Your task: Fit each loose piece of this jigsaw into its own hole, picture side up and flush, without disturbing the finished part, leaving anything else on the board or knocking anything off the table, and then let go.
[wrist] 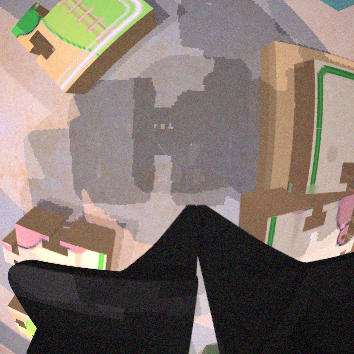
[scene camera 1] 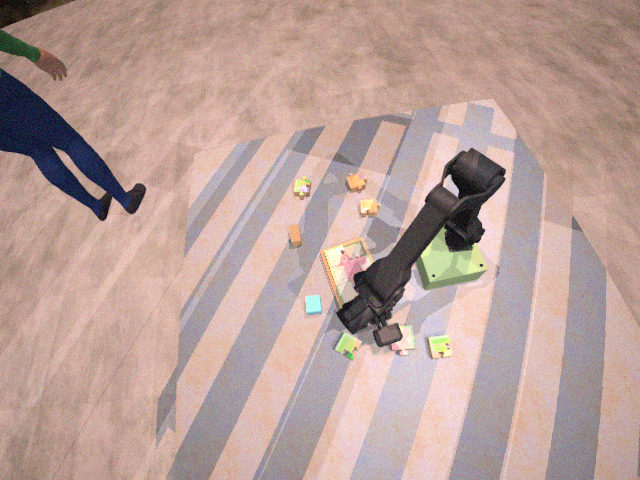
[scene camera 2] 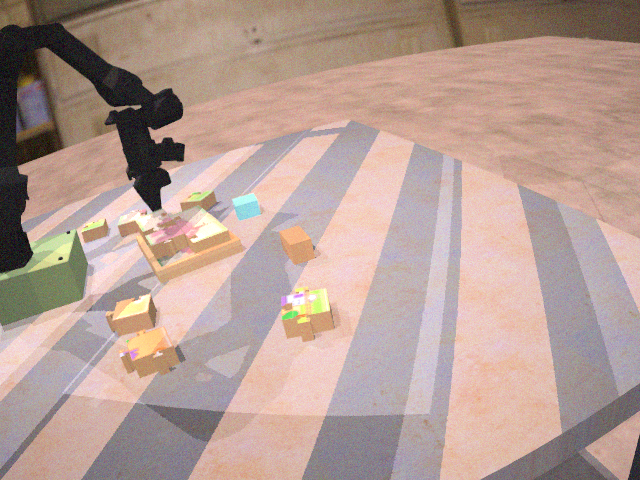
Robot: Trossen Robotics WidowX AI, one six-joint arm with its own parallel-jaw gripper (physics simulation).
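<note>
The jigsaw board (scene camera 1: 328, 276) (scene camera 2: 199, 264) (wrist: 272, 116) holds a pink pig picture. One cream piece (wrist: 298, 225) at its near corner sits raised, with its brown side showing. My gripper (scene camera 1: 348, 321) (scene camera 2: 154, 205) (wrist: 194, 214) is shut and empty, low over the table just off that corner. Loose pieces lie nearby: a green fence piece (scene camera 1: 348, 345) (scene camera 2: 198, 199) (wrist: 84, 38), a cream and pink piece (scene camera 1: 406, 340) (scene camera 2: 134, 221) (wrist: 60, 239) and a green piece (scene camera 1: 440, 346) (scene camera 2: 93, 230). Further off lie a green and purple piece (scene camera 1: 302, 186) (scene camera 2: 306, 311), an orange piece (scene camera 1: 356, 181) (scene camera 2: 150, 350) and a yellow piece (scene camera 1: 369, 207) (scene camera 2: 131, 313).
A cyan cube (scene camera 1: 312, 304) (scene camera 2: 246, 206) and an orange block (scene camera 1: 295, 235) (scene camera 2: 296, 244) stand on the striped table beside the board. The arm's green base (scene camera 1: 449, 267) is right of the board. A person's legs (scene camera 1: 109, 186) stand off the table at the left.
</note>
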